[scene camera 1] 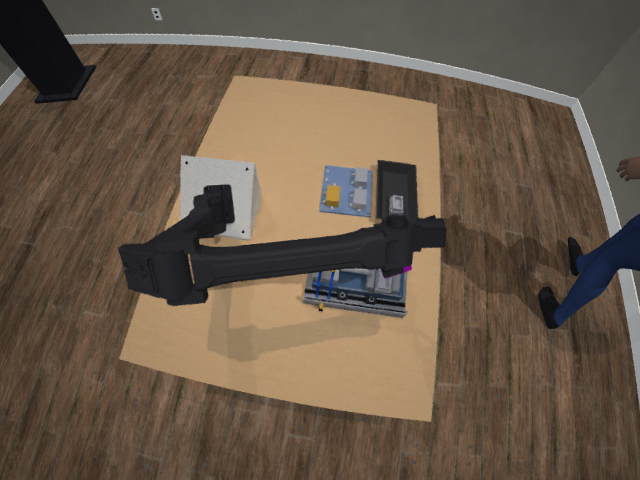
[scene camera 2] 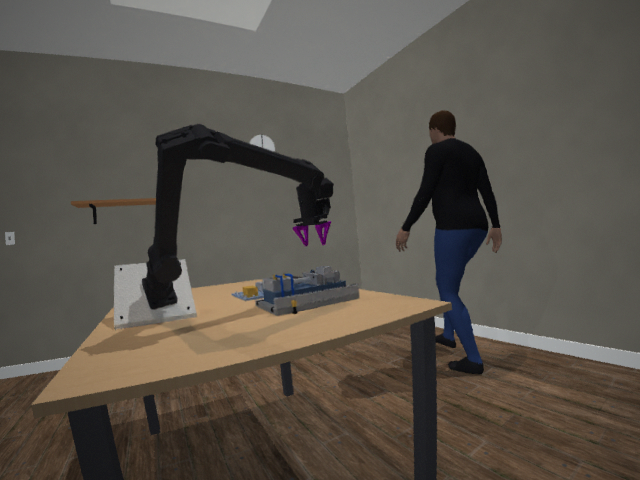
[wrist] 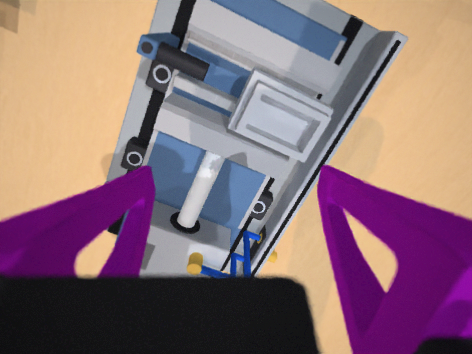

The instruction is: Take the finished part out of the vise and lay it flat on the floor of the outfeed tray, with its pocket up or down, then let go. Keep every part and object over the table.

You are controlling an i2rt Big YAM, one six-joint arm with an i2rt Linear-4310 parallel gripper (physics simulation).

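Places are measured from the arm's base along level axes (x ahead, y left, z up), in centimetres.
Where they show: gripper, between the fingertips: point(scene camera 2: 315, 245) point(wrist: 236, 178); arm's base, origin of its link: point(scene camera 1: 220, 203) point(scene camera 2: 159, 292).
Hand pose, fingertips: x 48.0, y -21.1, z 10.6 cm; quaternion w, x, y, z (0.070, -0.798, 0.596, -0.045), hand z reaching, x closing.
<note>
Each offset is from my fingertips to the top centre of the thing. "spot": to the spot under its first point.
The finished part {dx +0.9, dy -2.8, dz -7.5 cm} point(wrist: 282, 117) point(scene camera 1: 383, 282), a light grey block with a rectangular pocket facing up, sits at the jaws of the vise {dx -5.1, dy +0.4, dz -9.1 cm} point(wrist: 170, 160) point(scene camera 2: 317, 300). My gripper point(wrist: 236, 178) point(scene camera 2: 315, 244) point(scene camera 1: 397, 271) is open, with magenta fingers wide apart and nothing between them. It hangs well above the vise, pointing down. In the wrist view the part lies above and right of the midpoint between the fingertips. The dark outfeed tray {spot: dx +10.6, dy +38.1, dz -17.8 cm} point(scene camera 1: 397, 178) stands beyond the vise in scene camera 1, with a small grey pocketed part {dx +8.6, dy +25.9, dz -14.3 cm} point(scene camera 1: 396, 204) inside; its near end is hidden by the arm.
A blue board {spot: dx -8.8, dy +37.2, dz -18.2 cm} point(scene camera 1: 343, 178) beside the tray carries a yellow block {dx -12.6, dy +28.6, dz -14.6 cm} point(scene camera 1: 332, 196) point(scene camera 2: 250, 290) and two grey blocks. Blue bent rods {spot: dx -13.4, dy -4.9, dz -12.3 cm} point(wrist: 246, 252) stand at the vise's near end, and a dark cylinder {spot: dx +2.6, dy +4.5, dz -9.4 cm} point(wrist: 182, 61) lies beside the part. The table edge is close beyond tray and vise.
</note>
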